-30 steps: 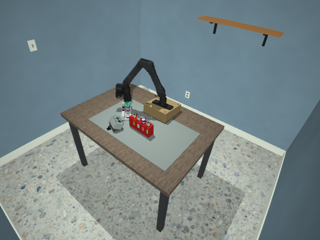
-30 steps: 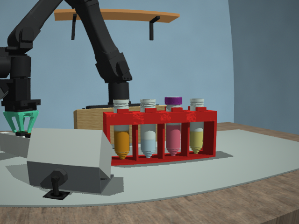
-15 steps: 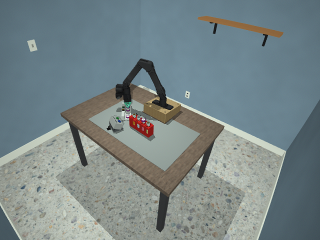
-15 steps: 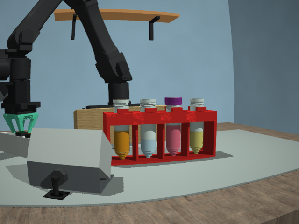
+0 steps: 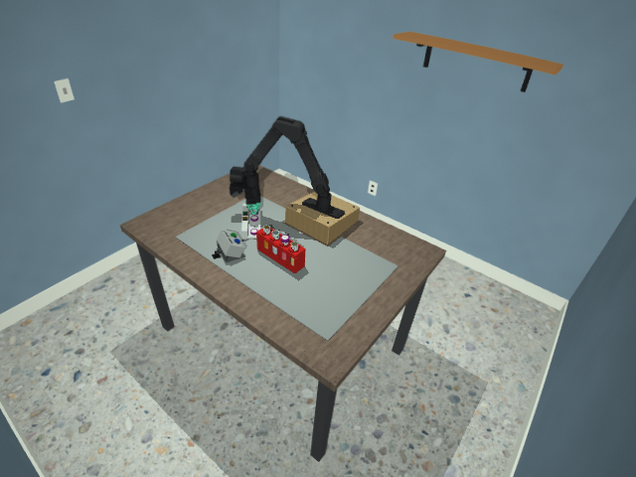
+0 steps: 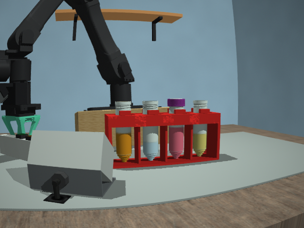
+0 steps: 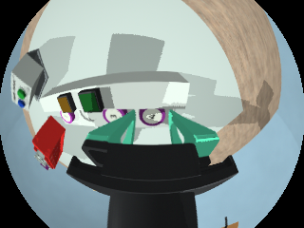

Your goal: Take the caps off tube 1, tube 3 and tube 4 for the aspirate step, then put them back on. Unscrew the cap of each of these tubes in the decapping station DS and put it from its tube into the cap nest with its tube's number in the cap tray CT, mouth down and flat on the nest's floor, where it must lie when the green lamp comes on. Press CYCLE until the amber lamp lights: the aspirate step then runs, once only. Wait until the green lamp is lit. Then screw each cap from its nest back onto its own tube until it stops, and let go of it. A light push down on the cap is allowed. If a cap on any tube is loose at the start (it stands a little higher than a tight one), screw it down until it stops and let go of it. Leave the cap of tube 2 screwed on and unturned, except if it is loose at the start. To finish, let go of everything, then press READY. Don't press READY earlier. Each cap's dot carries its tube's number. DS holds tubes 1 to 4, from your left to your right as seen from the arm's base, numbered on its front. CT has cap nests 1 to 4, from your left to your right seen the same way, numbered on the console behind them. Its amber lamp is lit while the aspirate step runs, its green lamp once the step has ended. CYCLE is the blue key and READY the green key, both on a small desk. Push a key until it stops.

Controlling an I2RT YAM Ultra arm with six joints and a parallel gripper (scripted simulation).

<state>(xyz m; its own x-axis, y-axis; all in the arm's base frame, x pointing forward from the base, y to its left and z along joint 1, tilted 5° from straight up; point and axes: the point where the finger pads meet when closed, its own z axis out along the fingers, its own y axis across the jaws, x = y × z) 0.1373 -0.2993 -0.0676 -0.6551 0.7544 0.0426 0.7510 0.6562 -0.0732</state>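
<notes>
Right now the green key is 24 cm ahead of my hand, 10 cm to the left of it and 4 cm above it. Also, from my hand: grey key desk: 26 cm ahead, 12 cm to the left, 3 cm above; blue key: 26 cm ahead, 14 cm to the left, 4 cm above.
</notes>
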